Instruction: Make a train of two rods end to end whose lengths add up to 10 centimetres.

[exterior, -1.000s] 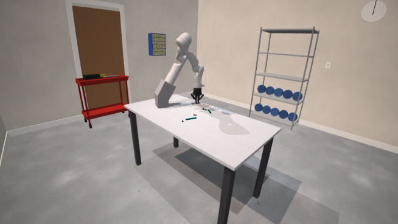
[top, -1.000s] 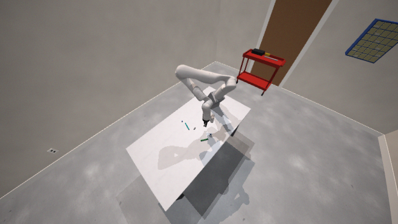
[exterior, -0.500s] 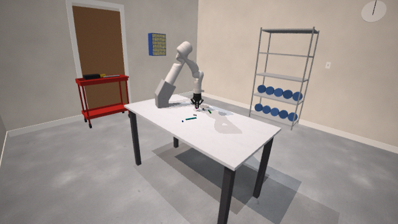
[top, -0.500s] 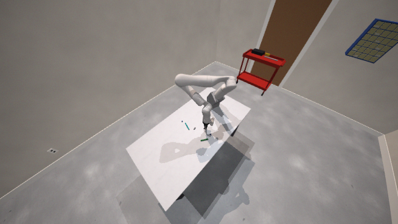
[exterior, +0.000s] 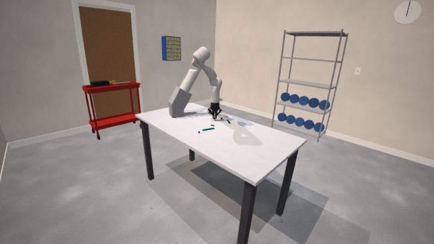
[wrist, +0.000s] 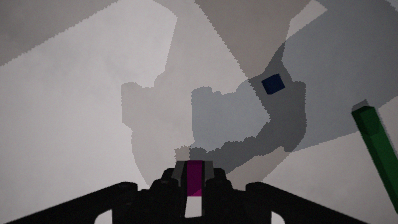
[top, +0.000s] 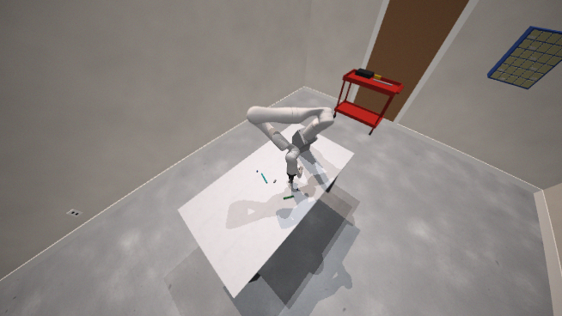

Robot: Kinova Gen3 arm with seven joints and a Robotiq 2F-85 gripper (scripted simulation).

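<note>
The magenta rod lies 1 cm below my hand. From my hand the other things lie so: grey rod: 9 cm ahead, 9 cm to the right, 3 cm below; green rod: 10 cm ahead, 8 cm to the left, 3 cm below; turquoise rod: 15 cm ahead, 17 cm to the right, 3 cm below.
</note>
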